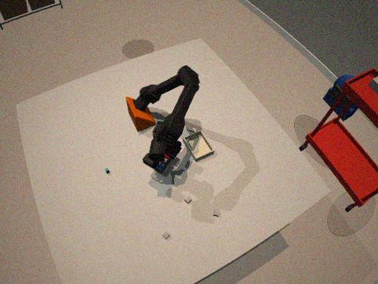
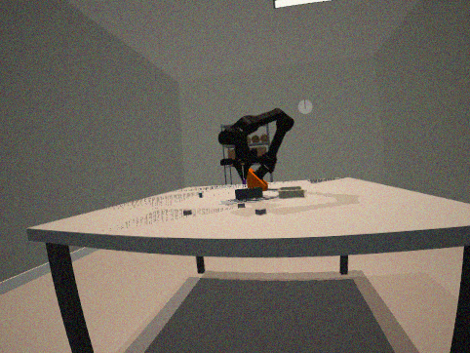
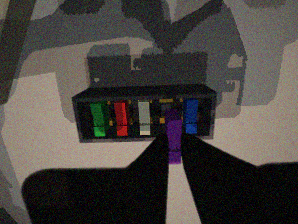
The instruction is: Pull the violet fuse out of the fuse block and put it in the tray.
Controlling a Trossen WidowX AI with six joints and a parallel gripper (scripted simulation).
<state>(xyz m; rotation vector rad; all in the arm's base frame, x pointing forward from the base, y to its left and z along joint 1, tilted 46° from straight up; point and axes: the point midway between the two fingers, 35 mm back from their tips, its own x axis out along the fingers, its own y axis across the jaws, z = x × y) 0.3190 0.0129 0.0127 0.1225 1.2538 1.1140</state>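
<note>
Right now my gripper tip is 40 mm past the beige tray, 200 mm to the right of it and 80 mm above it. Also, from my gripper tip: violet fuse (10 mm below).
</note>
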